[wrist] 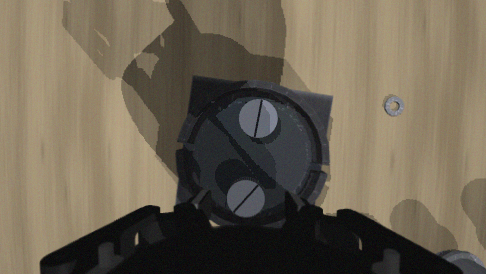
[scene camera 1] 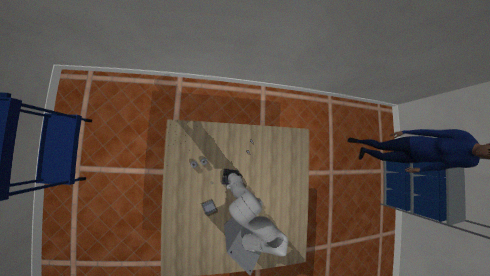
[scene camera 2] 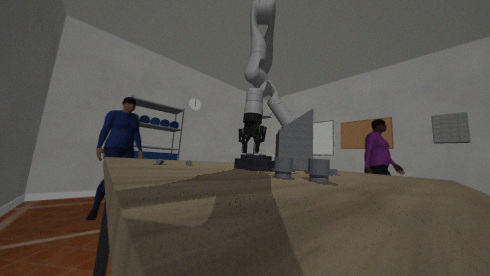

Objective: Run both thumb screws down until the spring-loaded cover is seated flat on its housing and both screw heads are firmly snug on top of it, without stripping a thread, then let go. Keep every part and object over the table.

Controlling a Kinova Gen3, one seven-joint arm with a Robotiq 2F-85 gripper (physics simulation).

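Pixels of known places: gripper, between the fingertips: (wrist: 247,203) (scene camera 2: 249,153); arm's base, origin of its link: (scene camera 1: 247,241) (scene camera 2: 289,124).
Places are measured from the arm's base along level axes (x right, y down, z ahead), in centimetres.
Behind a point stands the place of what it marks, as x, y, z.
The housing (scene camera 2: 243,164) @(-8.8, 25.4, 45.4) (wrist: 317,105) @(-15.3, 23.3, 35.0) is a dark square block with a raised round rim, on the table. The dark round cover (wrist: 295,145) @(-13.2, 22.4, 38.4) lies inside the rim; any gap beneath it is hidden. Two pale slotted screw heads stand on the cover: the upper screw (wrist: 258,118) @(-10.1, 21.1, 36.2) in the wrist view, its slot near upright, and the lower screw (wrist: 242,202) @(-8.8, 21.1, 42.8), its slot diagonal. My gripper (scene camera 2: 250,150) @(-9.2, 21.0, 42.8) (wrist: 247,203) @(-9.2, 21.0, 42.8) is open and empty, pointing down just above the housing. In the wrist view its fingertips are on either side of the lower screw, apart from it.
Two grey stepped cylinders (scene camera 1: 194,164) @(-38.5, 22.3, 51.2) (scene camera 1: 203,161) @(-32.3, 22.4, 52.8) (scene camera 2: 283,167) @(-32.6, 24.8, 54.3) (scene camera 2: 319,170) @(-40.2, 24.8, 52.2) stand near the housing. A small ring (wrist: 394,106) @(-25.2, 27.2, 34.6) lies beside it. A square tray (scene camera 1: 209,206) @(-26.7, 27.2, 15.1), two small parts (scene camera 1: 252,142) @(9.5, 25.9, 68.8) (scene camera 1: 248,152) @(5.8, 25.3, 60.1) and a slanted grey panel (scene camera 2: 299,145) @(-9.0, 13.7, 3.7) are also on the table (scene camera 1: 285,200) @(41.3, 27.2, 15.9).
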